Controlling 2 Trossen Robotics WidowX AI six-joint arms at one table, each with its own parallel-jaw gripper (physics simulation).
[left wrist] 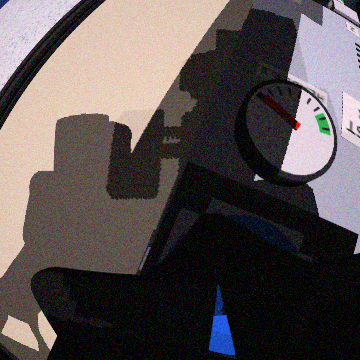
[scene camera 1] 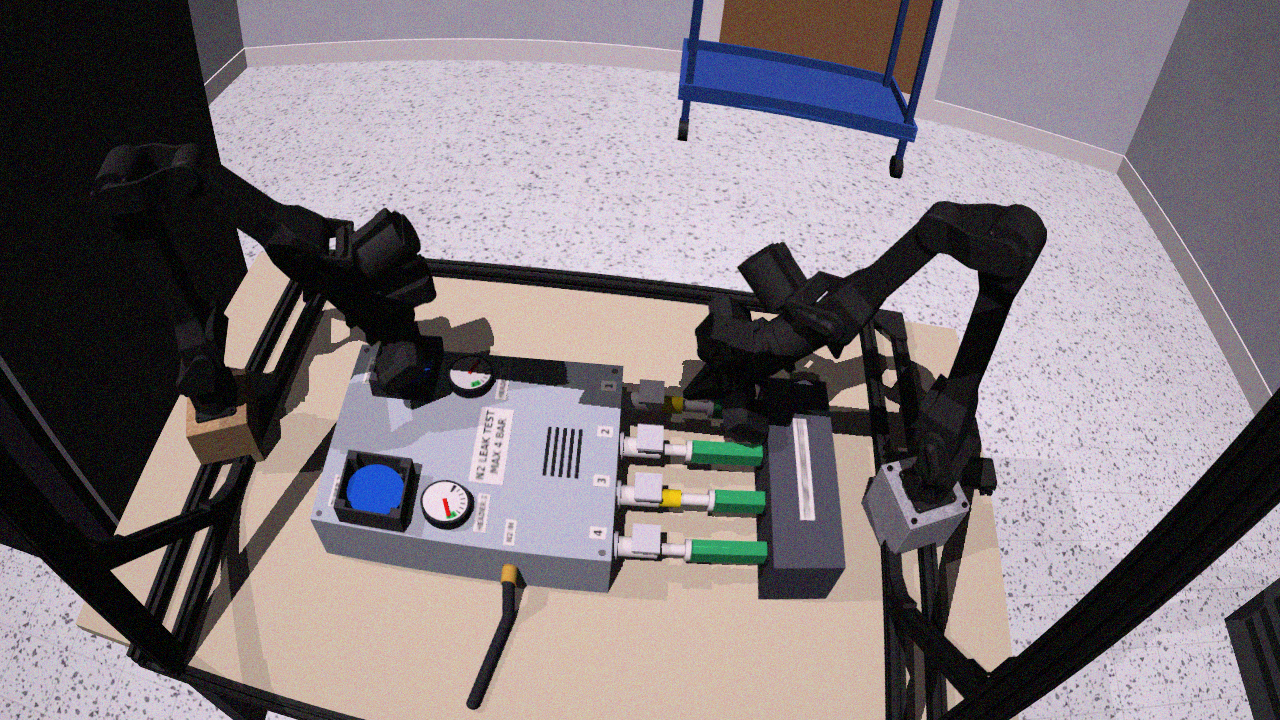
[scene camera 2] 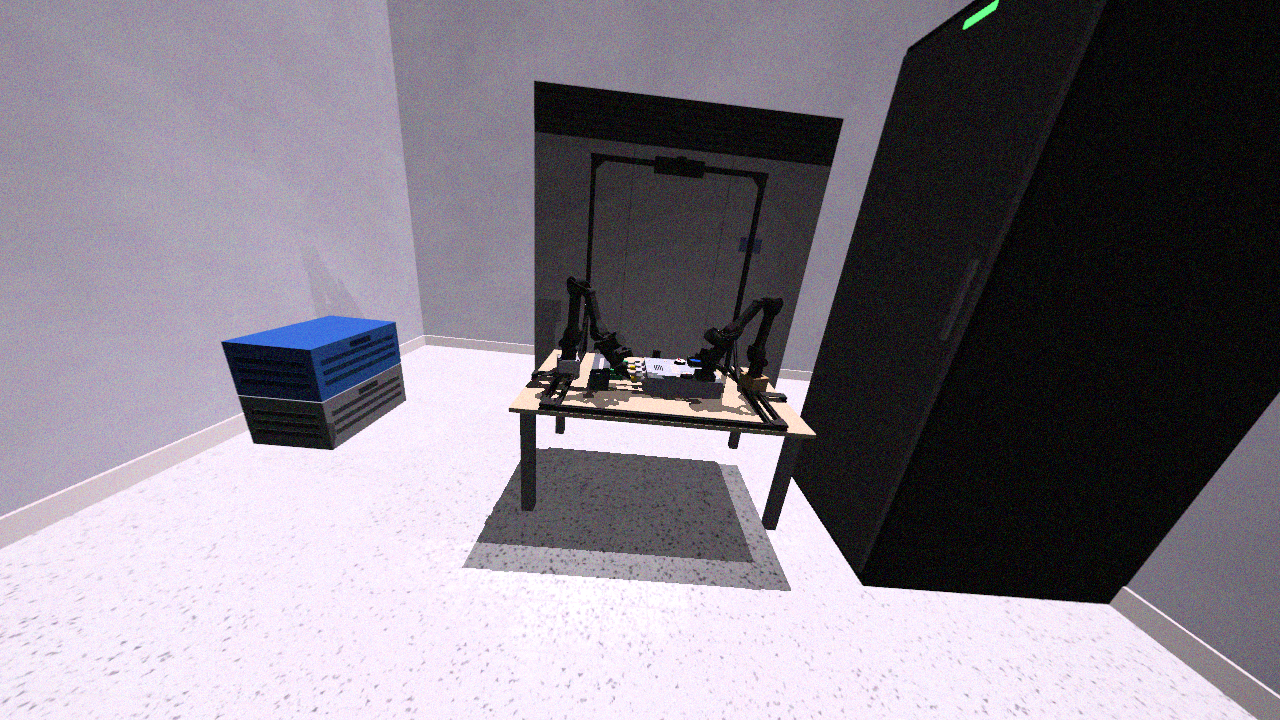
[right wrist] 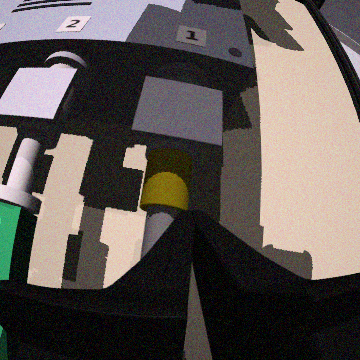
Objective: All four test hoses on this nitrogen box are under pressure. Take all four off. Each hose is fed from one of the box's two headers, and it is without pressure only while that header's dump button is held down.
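Places are measured from the left arm's base along level axes (x ahead, y left, z up), in metres.
Pixels of known places: left gripper, between the fingertips: (left wrist: 209, 222) (scene camera 1: 429, 358) (scene camera 2: 700, 378); right gripper, between the fingertips: (scene camera 1: 685, 396) (scene camera 2: 630, 378) (right wrist: 189, 219); left arm's base, origin of its link: (scene camera 1: 215, 401) (scene camera 2: 754, 375); right arm's base, origin of its link: (scene camera 1: 927, 487) (scene camera 2: 568, 357).
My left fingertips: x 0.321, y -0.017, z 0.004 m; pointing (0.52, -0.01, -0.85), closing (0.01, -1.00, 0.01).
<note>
Ahead of a thing's pixels: the offset from my left fingertips to its middle. "spot": to the spot under its first point.
The grey nitrogen box (scene camera 1: 516, 493) (scene camera 2: 669, 372) lies on the table. My left gripper (scene camera 1: 416, 375) (left wrist: 209, 222) (scene camera 2: 707, 366) is shut and empty, its tips down on the far blue dump button @(dx -0.032, dy -0.012, dz -0.012 m) (left wrist: 221, 332), next to the far gauge @(spot: dx +0.045, dy -0.051, dz +0.007 m) (scene camera 1: 470, 376) (left wrist: 286, 130). The near blue dump button @(dx -0.106, dy -0.187, dz -0.003 m) (scene camera 1: 375, 489) is free, beside the near gauge @(spot: dx -0.027, dy -0.224, dz +0.009 m) (scene camera 1: 446, 503). Four hoses run from the box's right side to a dark block @(spot: dx +0.358, dy -0.329, dz -0.007 m) (scene camera 1: 802, 500): hose 1 @(spot: dx +0.310, dy -0.150, dz -0.027 m) (scene camera 1: 702, 407), hose 2 @(spot: dx +0.308, dy -0.226, dz -0.023 m) (scene camera 1: 726, 452), hose 3 @(spot: dx +0.294, dy -0.297, dz -0.023 m) (scene camera 1: 739, 502) and hose 4 @(spot: dx +0.256, dy -0.354, dz -0.023 m) (scene camera 1: 729, 550). My right gripper (scene camera 1: 709, 400) (right wrist: 189, 219) (scene camera 2: 622, 360) is shut and empty, its tips just behind hose 1's yellow collar @(spot: dx +0.279, dy -0.137, dz -0.024 m) (scene camera 1: 675, 403) (right wrist: 166, 186).
A black cable @(spot: dx -0.031, dy -0.385, dz -0.073 m) (scene camera 1: 490, 657) leaves the box's front at a yellow fitting @(spot: dx +0.020, dy -0.302, dz -0.039 m) (scene camera 1: 509, 573). A black frame rail (scene camera 1: 566, 279) borders the table. A blue cart (scene camera 1: 780, 82) stands behind. A tall black cabinet (scene camera 2: 923, 322) and a blue-and-grey crate (scene camera 2: 337, 357) stand on the floor.
</note>
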